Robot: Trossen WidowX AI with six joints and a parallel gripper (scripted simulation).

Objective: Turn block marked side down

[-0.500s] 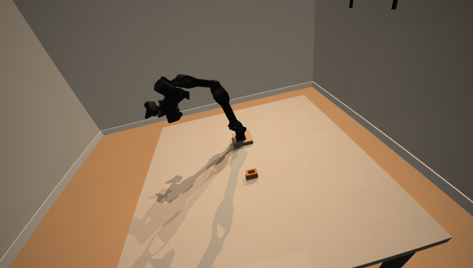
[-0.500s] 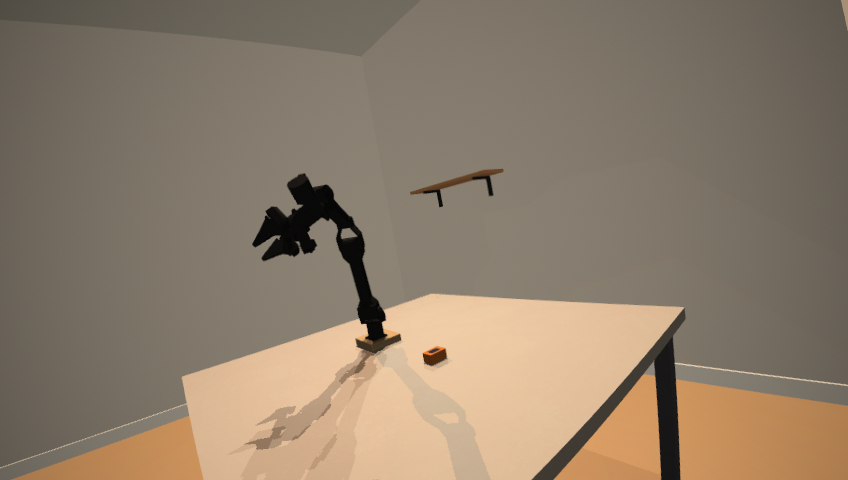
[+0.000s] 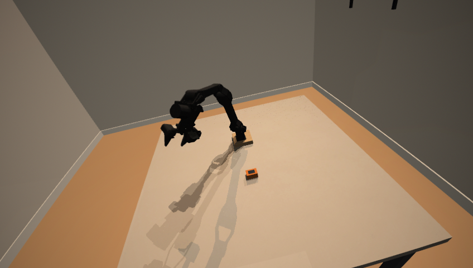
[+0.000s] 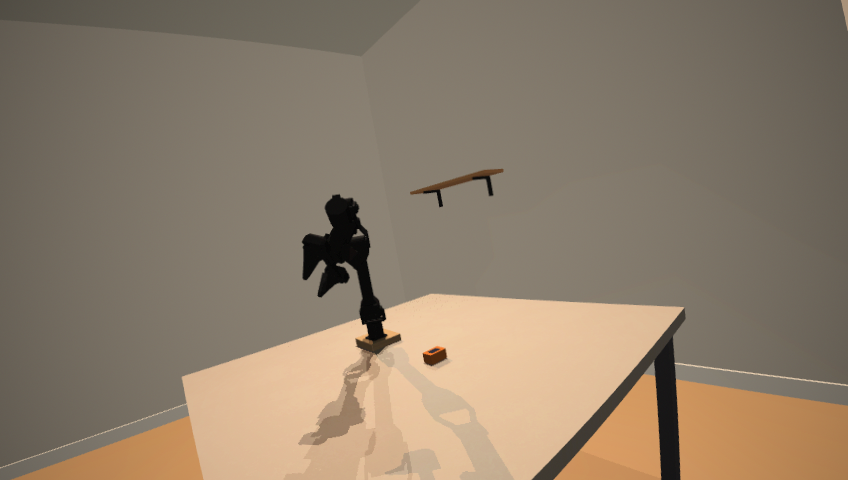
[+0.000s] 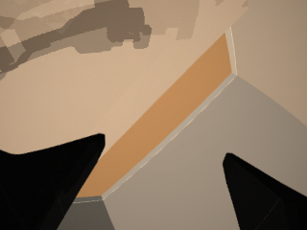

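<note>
The block lies 330 mm to the left of my gripper tip, 290 mm below it and 20 mm ahead of it.
</note>
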